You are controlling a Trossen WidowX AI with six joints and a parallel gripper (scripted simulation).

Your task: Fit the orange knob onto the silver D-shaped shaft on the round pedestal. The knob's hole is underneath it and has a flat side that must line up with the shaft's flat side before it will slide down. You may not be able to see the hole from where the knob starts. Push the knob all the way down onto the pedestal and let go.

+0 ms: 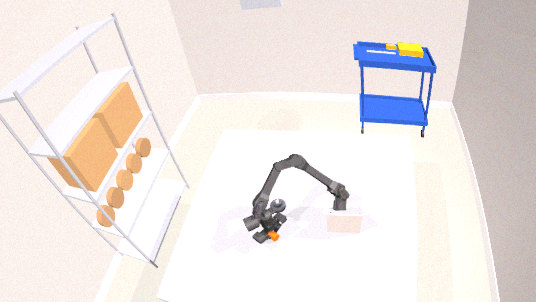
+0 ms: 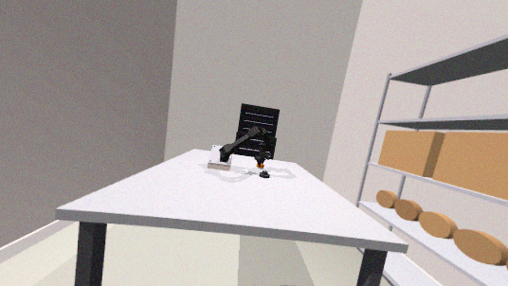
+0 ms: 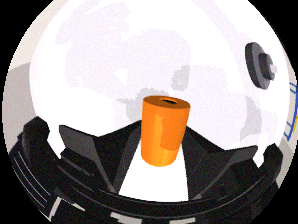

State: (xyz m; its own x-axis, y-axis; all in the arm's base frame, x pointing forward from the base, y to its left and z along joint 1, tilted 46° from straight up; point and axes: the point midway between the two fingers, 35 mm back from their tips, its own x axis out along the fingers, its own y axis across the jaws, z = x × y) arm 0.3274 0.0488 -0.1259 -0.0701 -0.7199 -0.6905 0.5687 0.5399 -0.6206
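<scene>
My gripper tip is now 10 mm to the right of the orange knob, 10 mm below it and 10 mm past it. Also, from my gripper tip: pedestal: 200 mm to the right, 10 mm above.
</scene>
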